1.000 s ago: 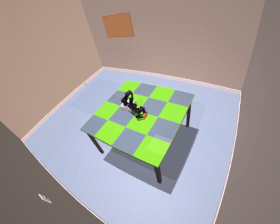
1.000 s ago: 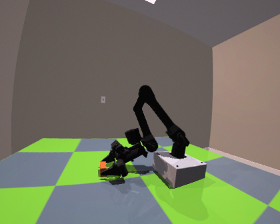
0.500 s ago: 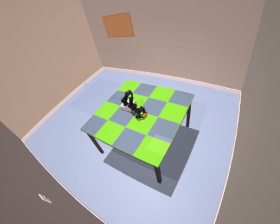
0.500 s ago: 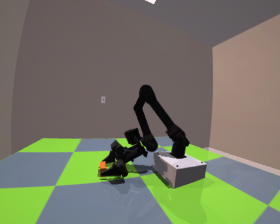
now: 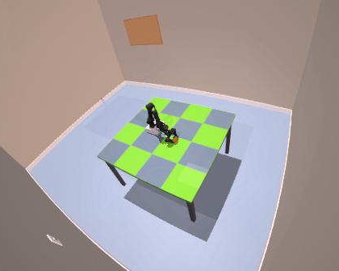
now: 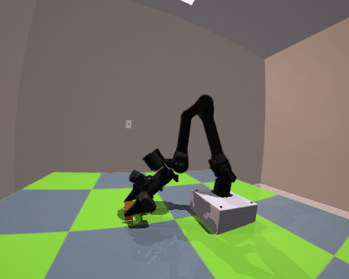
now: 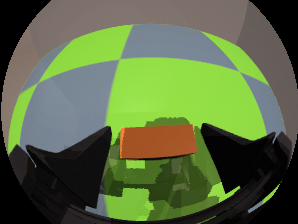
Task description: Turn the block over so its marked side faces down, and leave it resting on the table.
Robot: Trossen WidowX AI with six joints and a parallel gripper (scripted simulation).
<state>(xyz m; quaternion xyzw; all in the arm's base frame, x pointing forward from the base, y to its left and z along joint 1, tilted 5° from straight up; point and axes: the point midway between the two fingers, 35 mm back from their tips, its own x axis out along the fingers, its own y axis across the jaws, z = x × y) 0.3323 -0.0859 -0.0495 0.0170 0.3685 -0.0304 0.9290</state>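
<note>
Right now the block is 20 mm behind my gripper tip and 10 mm below it.
</note>
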